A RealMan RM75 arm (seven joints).
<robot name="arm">
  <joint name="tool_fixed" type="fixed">
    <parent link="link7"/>
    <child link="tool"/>
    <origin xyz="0 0 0"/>
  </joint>
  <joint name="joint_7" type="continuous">
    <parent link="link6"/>
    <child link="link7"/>
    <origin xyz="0 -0.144 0" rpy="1.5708 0 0"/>
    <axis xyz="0 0 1"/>
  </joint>
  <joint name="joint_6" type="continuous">
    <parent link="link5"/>
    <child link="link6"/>
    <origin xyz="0 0 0" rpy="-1.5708 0 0"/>
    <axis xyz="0 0 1"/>
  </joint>
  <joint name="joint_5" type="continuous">
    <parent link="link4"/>
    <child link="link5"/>
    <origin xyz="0 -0.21 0" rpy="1.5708 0 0"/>
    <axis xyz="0 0 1"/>
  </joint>
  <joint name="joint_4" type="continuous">
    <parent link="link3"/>
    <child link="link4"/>
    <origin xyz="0 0 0" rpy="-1.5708 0 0"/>
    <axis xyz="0 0 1"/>
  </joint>
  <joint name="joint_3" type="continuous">
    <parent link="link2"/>
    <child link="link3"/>
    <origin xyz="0 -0.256 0" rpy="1.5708 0 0"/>
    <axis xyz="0 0 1"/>
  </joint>
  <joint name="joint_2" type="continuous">
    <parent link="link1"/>
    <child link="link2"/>
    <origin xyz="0 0 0" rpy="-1.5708 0 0"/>
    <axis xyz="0 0 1"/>
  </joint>
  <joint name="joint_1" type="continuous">
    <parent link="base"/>
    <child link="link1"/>
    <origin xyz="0 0 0.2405"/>
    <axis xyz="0 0 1"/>
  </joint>
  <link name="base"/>
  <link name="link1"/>
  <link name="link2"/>
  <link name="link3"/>
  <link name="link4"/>
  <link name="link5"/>
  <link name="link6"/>
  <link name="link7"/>
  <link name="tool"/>
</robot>
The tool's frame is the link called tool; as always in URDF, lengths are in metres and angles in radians. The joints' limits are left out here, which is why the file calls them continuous.
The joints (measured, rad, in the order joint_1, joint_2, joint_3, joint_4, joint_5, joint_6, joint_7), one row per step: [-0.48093, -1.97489, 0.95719, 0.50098, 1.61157, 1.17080, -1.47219]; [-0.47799, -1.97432, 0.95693, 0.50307, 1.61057, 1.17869, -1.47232]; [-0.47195, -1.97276, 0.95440, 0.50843, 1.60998, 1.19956, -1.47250]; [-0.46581, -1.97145, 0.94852, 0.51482, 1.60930, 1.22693, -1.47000]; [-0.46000, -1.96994, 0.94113, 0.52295, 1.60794, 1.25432, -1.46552]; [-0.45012, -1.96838, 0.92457, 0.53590, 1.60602, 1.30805, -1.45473]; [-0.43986, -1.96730, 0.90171, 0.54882, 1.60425, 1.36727, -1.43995]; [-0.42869, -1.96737, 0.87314, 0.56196, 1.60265, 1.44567, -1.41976]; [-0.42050, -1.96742, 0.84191, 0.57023, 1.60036, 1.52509, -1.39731]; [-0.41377, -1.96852, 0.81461, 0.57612, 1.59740, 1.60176, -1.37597]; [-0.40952, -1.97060, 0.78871, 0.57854, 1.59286, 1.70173, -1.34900]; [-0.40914, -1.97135, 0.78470, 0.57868, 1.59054, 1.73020, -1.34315]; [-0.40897, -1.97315, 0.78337, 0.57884, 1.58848, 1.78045, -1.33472]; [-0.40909, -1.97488, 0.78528, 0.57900, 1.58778, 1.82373, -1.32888]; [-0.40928, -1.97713, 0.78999, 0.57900, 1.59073, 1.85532, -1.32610]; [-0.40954, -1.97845, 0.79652, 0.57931, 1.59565, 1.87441, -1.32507]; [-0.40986, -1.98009, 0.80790, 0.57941, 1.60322, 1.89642, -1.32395]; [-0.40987, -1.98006, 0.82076, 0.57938, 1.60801, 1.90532, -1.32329]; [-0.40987, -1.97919, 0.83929, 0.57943, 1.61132, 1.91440, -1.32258]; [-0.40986, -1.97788, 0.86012, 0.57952, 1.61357, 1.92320, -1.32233]
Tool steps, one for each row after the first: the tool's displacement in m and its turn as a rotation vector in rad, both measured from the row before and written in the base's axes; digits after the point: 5 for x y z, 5 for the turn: [0.00008, -0.00111, 0.00049, -0.00226, -0.00394, -0.00325]; [0.00057, -0.00248, 0.00143, -0.00581, -0.00946, -0.00984]; [0.00131, -0.00276, 0.00190, -0.00551, -0.01250, -0.01536]; [0.00158, -0.00232, 0.00264, -0.00216, -0.01143, -0.01799]; [0.00327, -0.00476, 0.00450, -0.00419, -0.02327, -0.03577]; [0.00337, -0.00530, 0.00543, -0.00010, -0.02572, -0.04013]; [0.00482, -0.00752, 0.00594, -0.00278, -0.03418, -0.05483]; [0.00494, -0.00754, 0.00607, -0.00002, -0.03605, -0.05678]; [0.00499, -0.00777, 0.00509, -0.00131, -0.03560, -0.05645]; [0.00752, -0.01045, 0.00467, -0.00976, -0.04657, -0.07899]; [0.00249, -0.00303, 0.00090, -0.00578, -0.01401, -0.02328]; [0.00458, -0.00580, 0.00046, -0.01750, -0.02257, -0.04256]; [0.00393, -0.00528, -0.00004, -0.01913, -0.01847, -0.03718]; [0.00285, -0.00437, -0.00112, -0.02057, -0.01144, -0.02735]; [0.00167, -0.00301, -0.00141, -0.01802, -0.00342, -0.01776]; [0.00190, -0.00388, -0.00235, -0.02567, -0.00159, -0.02162]; [0.00080, -0.00219, -0.00203, -0.01818, 0.00421, -0.01190]; [0.00094, -0.00244, -0.00233, -0.02169, 0.00587, -0.01429]; [0.00095, -0.00251, -0.00235, -0.02299, 0.00632, -0.01460]
